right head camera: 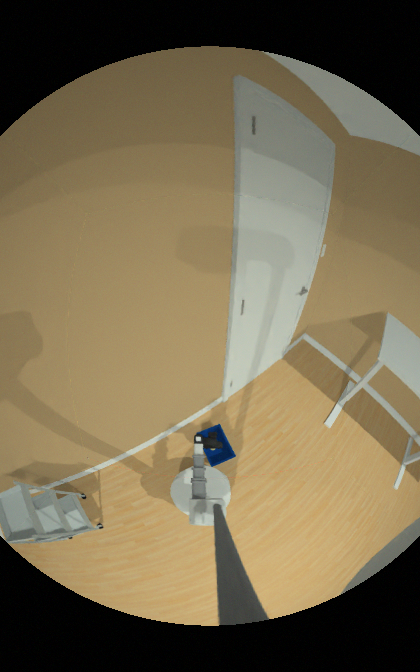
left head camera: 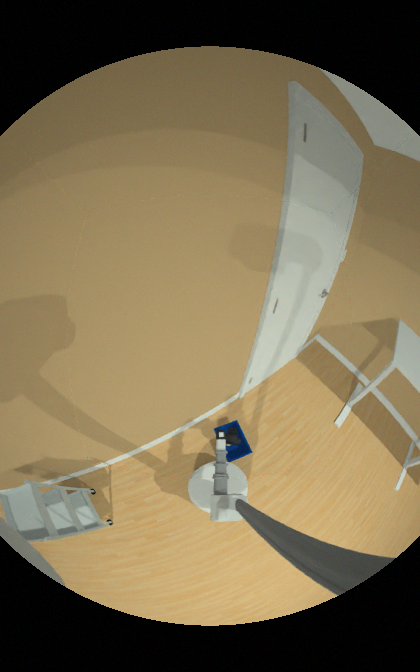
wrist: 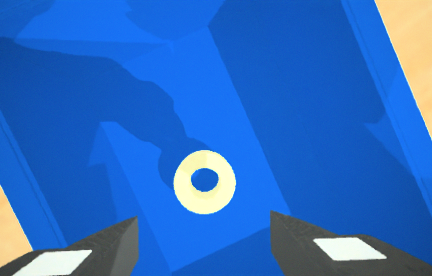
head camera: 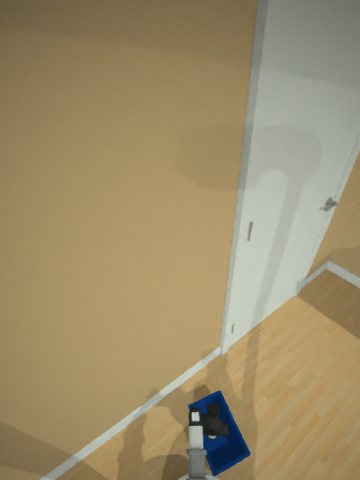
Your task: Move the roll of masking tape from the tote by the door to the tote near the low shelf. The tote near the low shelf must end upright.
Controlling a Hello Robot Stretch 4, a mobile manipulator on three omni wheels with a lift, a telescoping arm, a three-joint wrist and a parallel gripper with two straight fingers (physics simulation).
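The roll of masking tape is a pale yellow ring lying flat on the floor of the blue tote by the door. The tote stands upright. My gripper is open and empty above the tote. In the wrist view its two dark fingertips stand wide apart at the lower left and lower right, with the roll between them and slightly ahead. The fingers partly hide the roll in the head view. The tote near the low shelf does not show.
The white door and the tan wall rise beyond the tote, which stands close to the baseboard. A grey wheeled trolley lies at the lower left. A white table stands at the right.
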